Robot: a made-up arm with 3 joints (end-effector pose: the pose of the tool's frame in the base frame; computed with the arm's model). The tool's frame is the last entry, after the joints. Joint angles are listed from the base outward.
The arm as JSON. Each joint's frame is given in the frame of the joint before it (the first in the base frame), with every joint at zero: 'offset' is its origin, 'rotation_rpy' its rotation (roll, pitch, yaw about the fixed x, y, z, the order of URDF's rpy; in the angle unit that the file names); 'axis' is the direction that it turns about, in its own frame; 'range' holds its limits. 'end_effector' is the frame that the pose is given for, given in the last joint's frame.
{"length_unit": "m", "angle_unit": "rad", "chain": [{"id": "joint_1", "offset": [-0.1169, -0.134, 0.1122], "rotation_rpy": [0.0, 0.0, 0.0], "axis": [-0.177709, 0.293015, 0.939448], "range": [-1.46, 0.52]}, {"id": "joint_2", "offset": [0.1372, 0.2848, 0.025], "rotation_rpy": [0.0, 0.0, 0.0], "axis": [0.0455, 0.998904, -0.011], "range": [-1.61, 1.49]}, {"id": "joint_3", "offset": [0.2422, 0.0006, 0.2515], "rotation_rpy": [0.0, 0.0, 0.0], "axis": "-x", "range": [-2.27, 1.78]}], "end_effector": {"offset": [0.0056, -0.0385, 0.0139], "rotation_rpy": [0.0, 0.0, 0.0]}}
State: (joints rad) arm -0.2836 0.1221 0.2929
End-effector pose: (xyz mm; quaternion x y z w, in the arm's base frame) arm 325.2 -13.2 426.1 -0.1090 0.0376 -0.1274 0.9851
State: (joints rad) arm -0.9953 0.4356 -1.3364
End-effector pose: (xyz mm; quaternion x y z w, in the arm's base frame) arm 296.2 -354.0 371.0 0.6971 -0.2220 -0.3602 0.5788
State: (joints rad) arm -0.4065 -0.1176 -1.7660
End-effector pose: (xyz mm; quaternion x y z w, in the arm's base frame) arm 282.3 -21.5 436.0 0.7669 -0.2212 -0.0315 0.6016
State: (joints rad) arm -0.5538 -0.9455 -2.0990
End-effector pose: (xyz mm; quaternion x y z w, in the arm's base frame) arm 64.9 56.5 510.7 0.6663 -0.4656 0.3135 0.4909
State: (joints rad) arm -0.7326 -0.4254 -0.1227
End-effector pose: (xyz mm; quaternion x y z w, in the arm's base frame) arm 143.1 -122.5 553.4 0.0368 -0.3167 -0.3223 0.8913
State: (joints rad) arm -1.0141 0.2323 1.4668
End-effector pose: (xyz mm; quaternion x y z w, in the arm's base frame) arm 268.2 -339.5 507.4 -0.4851 0.2654 -0.3579 0.7525
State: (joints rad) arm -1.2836 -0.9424 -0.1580
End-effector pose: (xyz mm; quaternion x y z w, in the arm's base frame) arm -21.5 -102.7 567.1 -0.1267 -0.5502 -0.5071 0.6512
